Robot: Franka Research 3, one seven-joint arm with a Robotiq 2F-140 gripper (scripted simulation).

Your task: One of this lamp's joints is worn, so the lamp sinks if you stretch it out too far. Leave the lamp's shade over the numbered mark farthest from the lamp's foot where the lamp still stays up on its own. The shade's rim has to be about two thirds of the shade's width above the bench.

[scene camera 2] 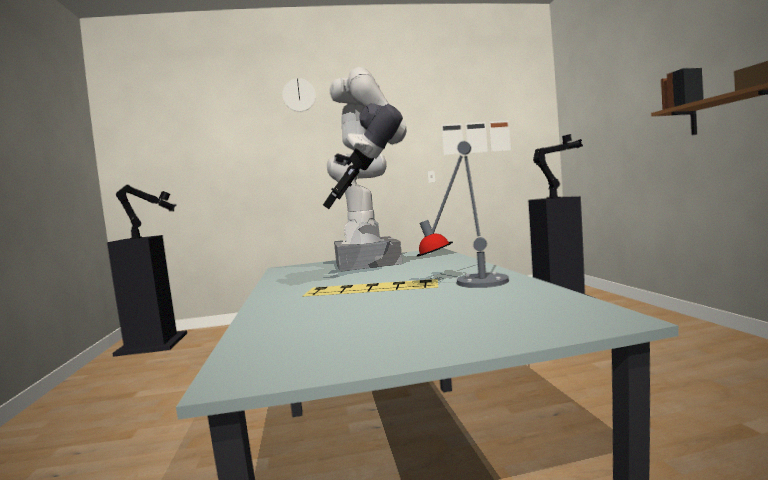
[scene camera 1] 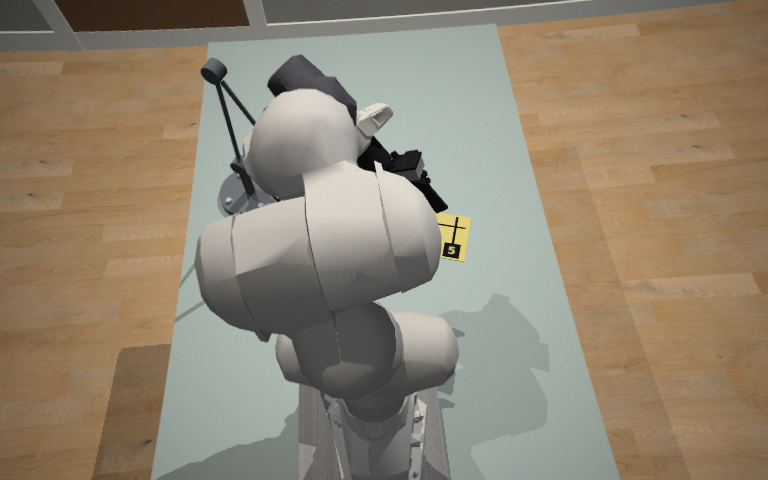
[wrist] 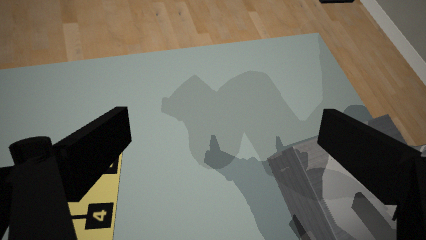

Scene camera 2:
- my gripper: 331,202
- round grey lamp foot: 478,280
